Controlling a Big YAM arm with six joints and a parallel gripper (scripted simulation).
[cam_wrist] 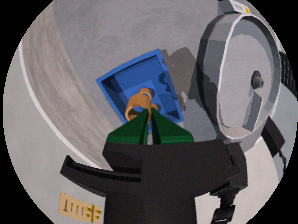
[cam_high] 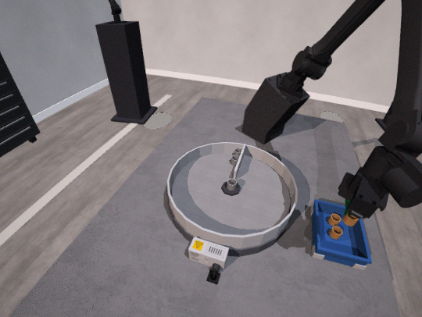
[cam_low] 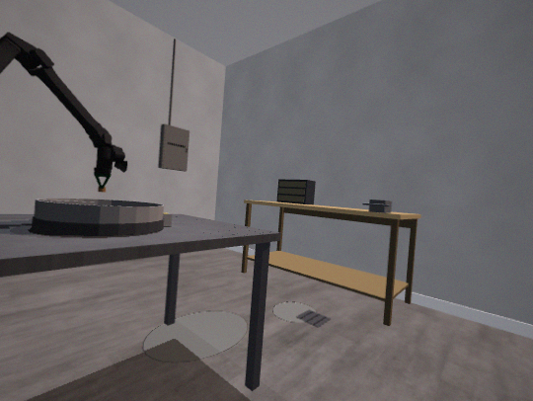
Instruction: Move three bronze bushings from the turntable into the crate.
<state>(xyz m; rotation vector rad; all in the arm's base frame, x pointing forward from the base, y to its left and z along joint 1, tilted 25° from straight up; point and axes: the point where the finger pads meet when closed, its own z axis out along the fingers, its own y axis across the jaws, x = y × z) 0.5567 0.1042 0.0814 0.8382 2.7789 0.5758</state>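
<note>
My gripper is now 130 mm above the blue crate, 40 mm to the right of it and 30 mm past it. Round my hand: round turntable (310 mm to the right, 120 mm behind, 110 mm below).
</note>
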